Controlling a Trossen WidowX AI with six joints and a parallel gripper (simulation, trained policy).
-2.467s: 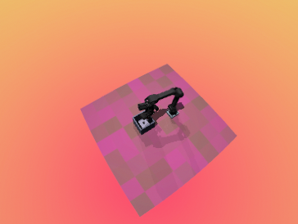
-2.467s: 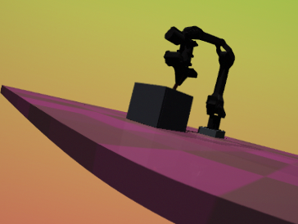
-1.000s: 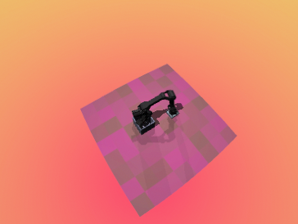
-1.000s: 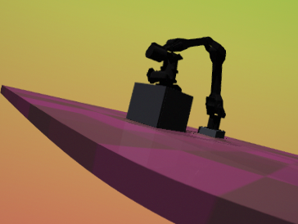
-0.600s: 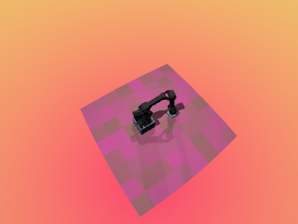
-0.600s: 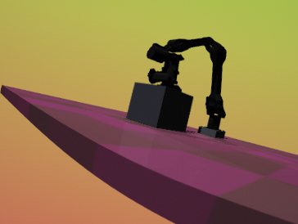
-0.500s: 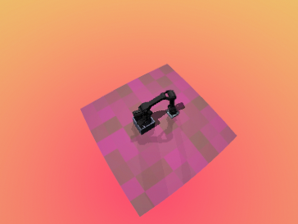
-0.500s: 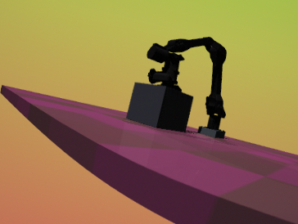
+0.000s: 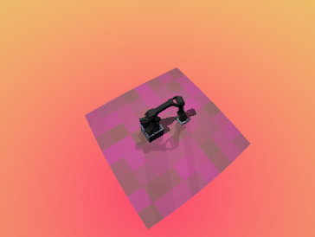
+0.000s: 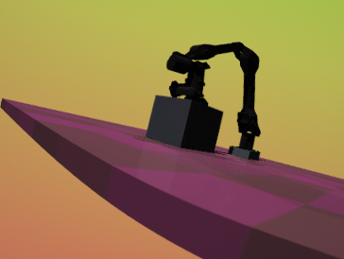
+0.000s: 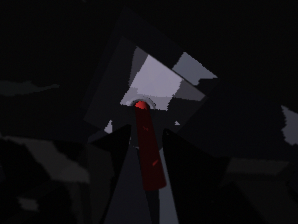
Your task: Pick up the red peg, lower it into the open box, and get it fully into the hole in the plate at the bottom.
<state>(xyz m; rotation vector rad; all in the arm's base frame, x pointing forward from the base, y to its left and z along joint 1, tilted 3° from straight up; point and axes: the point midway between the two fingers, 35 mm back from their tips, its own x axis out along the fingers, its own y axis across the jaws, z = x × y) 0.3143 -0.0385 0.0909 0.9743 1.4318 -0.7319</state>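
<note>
The red peg is 1 cm above my gripper tip. Also, from my gripper tip: light grey plate (3 cm below, 1 cm to the right, 1 cm ahead).
</note>
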